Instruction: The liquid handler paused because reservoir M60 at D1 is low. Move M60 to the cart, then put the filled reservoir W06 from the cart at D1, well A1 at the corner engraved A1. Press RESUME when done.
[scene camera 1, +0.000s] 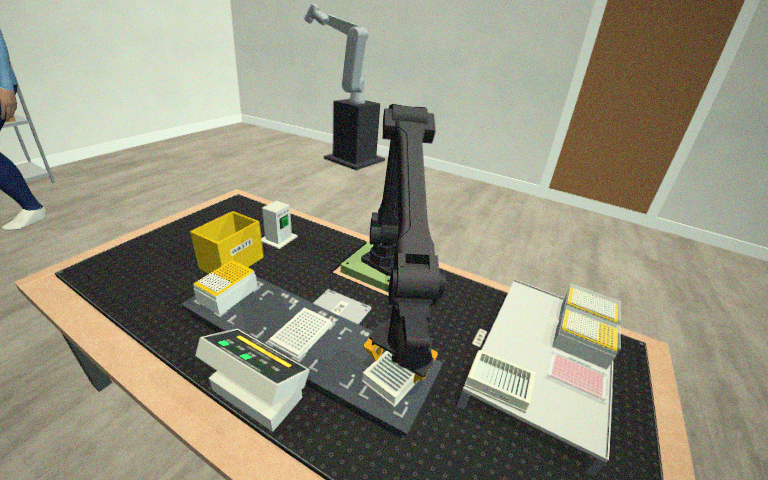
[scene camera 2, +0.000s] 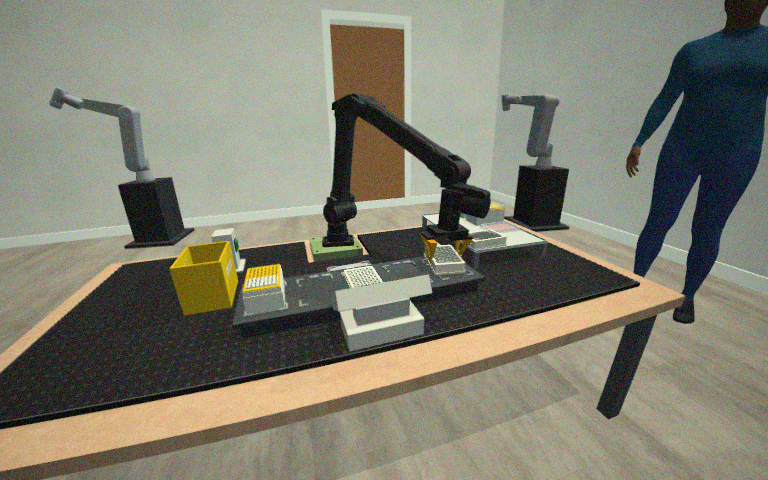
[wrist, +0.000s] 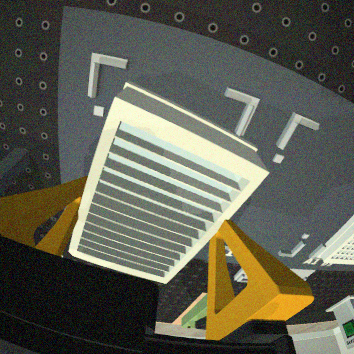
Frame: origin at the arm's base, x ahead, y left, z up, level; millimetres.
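Seen in the pictures: gripper, between the fingertips: (scene camera 1: 396, 370) (scene camera 2: 443, 259) (wrist: 152, 201); arm's base, origin of its link: (scene camera 1: 382, 263) (scene camera 2: 338, 242).
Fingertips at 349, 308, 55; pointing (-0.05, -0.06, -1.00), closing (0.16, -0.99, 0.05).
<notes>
Pixels of each thing's top centre, then the offset from my fingertips to it, as dx, dy, dz. "*": a spot on its surface instead. Level surfaces: height alone.
- cream slotted reservoir, centre of its top: (wrist: 146, 227) (scene camera 1: 398, 363) (scene camera 2: 443, 253) -4, +0, +19
- dark deck, height of its surface: dz -23
- second slotted reservoir, centre of its top: (scene camera 1: 502, 374) (scene camera 2: 483, 235) -123, +181, +20
- white cart, centre of its top: (scene camera 1: 550, 347) (scene camera 2: 477, 225) -301, +241, -5
- green button, centre of its top: (scene camera 1: 283, 217) (wrist: 352, 333) -227, -652, +24
- white well plate, centre of its top: (scene camera 1: 301, 329) (scene camera 2: 363, 277) +50, -239, -9
- yellow-topped tip rack, centre of its top: (scene camera 2: 262, 275) (scene camera 1: 224, 275) +93, -483, +41
- pink plate, centre of its top: (scene camera 1: 578, 373) (scene camera 2: 500, 225) -255, +315, +3
- yellow waste bin, centre of its top: (scene camera 2: 202, 253) (scene camera 1: 225, 226) -25, -667, +64
- display console, a spot on its surface: (scene camera 1: 252, 367) * +217, -175, +64
A cream slotted reservoir (scene camera 1: 390, 375) (scene camera 2: 447, 259) (wrist: 155, 195) is between the orange fingers of my gripper (scene camera 1: 396, 365) (scene camera 2: 447, 250) (wrist: 152, 201), which is shut on its long sides. It hangs a little above the end slot of the dark deck (scene camera 1: 339, 380) (wrist: 150, 40), the end nearest the cart, inside the white corner marks. I cannot read its label. A second slotted reservoir (scene camera 1: 501, 380) (scene camera 2: 488, 241) stands on the near left corner of the white cart (scene camera 1: 523, 328). The RESUME box has a green button (scene camera 1: 284, 221) (wrist: 348, 328).
A white well plate (scene camera 1: 303, 332) (scene camera 2: 362, 276) sits mid-deck, and a yellow-topped tip rack (scene camera 1: 224, 285) (scene camera 2: 263, 288) at the far end. Tip racks (scene camera 1: 589, 333) and a pink plate (scene camera 1: 578, 375) are on the cart. A yellow waste bin (scene camera 1: 226, 243) and a display console (scene camera 1: 252, 367) flank the deck.
</notes>
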